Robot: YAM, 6 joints.
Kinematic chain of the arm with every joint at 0, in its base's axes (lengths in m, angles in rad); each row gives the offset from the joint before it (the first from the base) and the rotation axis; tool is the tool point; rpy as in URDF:
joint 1: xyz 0 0 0.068 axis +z
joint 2: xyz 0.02 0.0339 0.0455 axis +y
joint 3: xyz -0.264 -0.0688 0 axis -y
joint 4: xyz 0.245 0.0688 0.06 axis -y
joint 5: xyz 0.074 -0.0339 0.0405 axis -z
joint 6: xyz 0.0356 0 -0.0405 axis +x
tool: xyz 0 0 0 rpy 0 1.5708 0
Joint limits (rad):
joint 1: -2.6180..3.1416
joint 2: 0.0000..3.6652
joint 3: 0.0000..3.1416
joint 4: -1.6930..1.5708
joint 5: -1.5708..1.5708
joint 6: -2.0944..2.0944
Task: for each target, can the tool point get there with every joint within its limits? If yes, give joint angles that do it. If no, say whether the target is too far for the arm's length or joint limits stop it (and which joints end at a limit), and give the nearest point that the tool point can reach.
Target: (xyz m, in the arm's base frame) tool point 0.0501 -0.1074 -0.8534
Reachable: no: too far | nearest point 0.0816 -0.1748 -0.3760 | short by 0.483 m
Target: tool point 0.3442 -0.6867 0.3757
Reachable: no: too far | nearest point 0.2736 -0.5459 0.3205 | short by 0.167 m
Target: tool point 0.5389 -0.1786 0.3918
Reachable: yes | joints -0.3297 2.5499 2.5542 0.6913 -0.1541 -1.1120
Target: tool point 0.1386 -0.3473 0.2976
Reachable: yes | joints -1.1195 1.8537 1.7086 -1.1328 0.8482 0.5583
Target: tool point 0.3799 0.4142 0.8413
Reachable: no: too far | nearest point 0.2662 0.2902 0.6154 | short by 0.282 m
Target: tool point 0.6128 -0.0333 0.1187
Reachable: yes | joints -0.0328 2.8381 2.2343 0.7535 0.3784 0.4613
